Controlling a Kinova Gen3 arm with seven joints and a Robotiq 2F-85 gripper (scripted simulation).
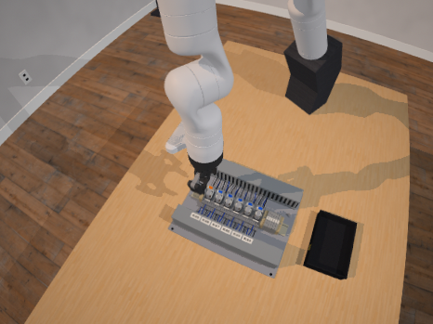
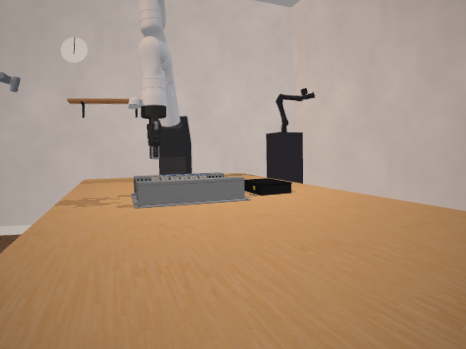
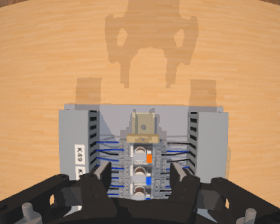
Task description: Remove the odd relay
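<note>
The relay lies 90 mm below my hand. From my hand the other things lie so: black parts tray (370 mm to the left, 120 mm below, 30 mm behind).
</note>
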